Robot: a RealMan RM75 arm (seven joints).
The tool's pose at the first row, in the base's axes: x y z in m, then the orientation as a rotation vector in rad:
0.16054 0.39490 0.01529 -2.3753 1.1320 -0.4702
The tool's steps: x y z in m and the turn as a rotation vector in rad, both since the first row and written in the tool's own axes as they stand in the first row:
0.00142 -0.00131 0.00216 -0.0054 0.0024 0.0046
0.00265 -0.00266 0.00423 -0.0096 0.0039 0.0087
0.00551 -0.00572 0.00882 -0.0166 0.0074 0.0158
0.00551 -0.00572 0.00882 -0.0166 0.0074 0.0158
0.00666 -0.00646 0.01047 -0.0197 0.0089 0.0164
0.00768 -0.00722 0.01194 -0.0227 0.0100 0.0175
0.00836 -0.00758 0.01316 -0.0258 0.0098 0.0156
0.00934 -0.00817 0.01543 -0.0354 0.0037 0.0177
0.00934 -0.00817 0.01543 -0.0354 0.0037 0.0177
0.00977 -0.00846 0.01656 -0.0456 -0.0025 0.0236
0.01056 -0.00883 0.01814 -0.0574 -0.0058 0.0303
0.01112 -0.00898 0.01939 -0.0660 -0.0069 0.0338
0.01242 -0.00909 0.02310 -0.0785 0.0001 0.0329
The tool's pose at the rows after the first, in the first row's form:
0.16328 0.39506 0.01435 -2.3769 1.1409 -0.4691
0.16588 0.39537 0.01348 -2.3777 1.1483 -0.4676
0.17177 0.39600 0.01162 -2.3789 1.1614 -0.4663
0.17177 0.39600 0.01162 -2.3789 1.1614 -0.4663
0.17374 0.39593 0.01076 -2.3812 1.1643 -0.4665
0.17555 0.39592 0.01005 -2.3830 1.1675 -0.4661
0.17678 0.39590 0.00930 -2.3870 1.1668 -0.4651
0.17885 0.39604 0.00783 -2.3936 1.1713 -0.4523
0.17885 0.39604 0.00783 -2.3936 1.1713 -0.4523
0.17984 0.39616 0.00709 -2.3980 1.1803 -0.4377
0.18132 0.39615 0.00606 -2.4032 1.1923 -0.4256
0.18236 0.39611 0.00516 -2.4080 1.2000 -0.4189
0.18502 0.39611 0.00226 -2.4194 1.2084 -0.4219

